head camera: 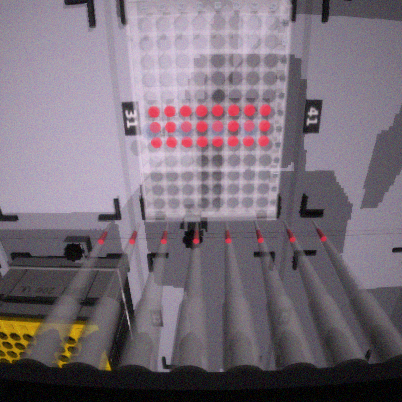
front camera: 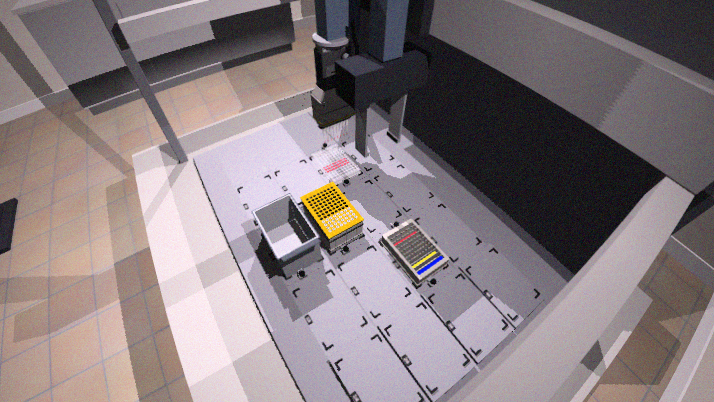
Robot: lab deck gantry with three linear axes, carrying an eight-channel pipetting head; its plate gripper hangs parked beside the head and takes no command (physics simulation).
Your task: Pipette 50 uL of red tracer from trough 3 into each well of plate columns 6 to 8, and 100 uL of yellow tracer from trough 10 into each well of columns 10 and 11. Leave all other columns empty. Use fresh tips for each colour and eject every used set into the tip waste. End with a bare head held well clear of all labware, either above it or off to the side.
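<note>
The pipetting head (front camera: 332, 109) hangs over the far side of the clear plate (front camera: 348, 174) (head camera: 240, 216). Eight tips (front camera: 336, 132) (head camera: 196, 260) are on it, each with a short red column at its end. In the head view the tips point just off the plate's column 12 edge. Columns 6 to 8 show red in every well; the other columns look colourless. The trough block (front camera: 387, 243) shows a red trough (front camera: 406, 238) and a yellow trough (front camera: 425, 260). The plate gripper (front camera: 381, 146) hangs parked beside the head, its two fingers apart with nothing between them.
The yellow tip rack (front camera: 332, 234) (head camera: 85, 330) has empty holes at its far part and white tips in its near part. The grey open tip waste bin (front camera: 305, 261) stands left of the rack. A blue trough (front camera: 431, 265) lies beside the yellow one.
</note>
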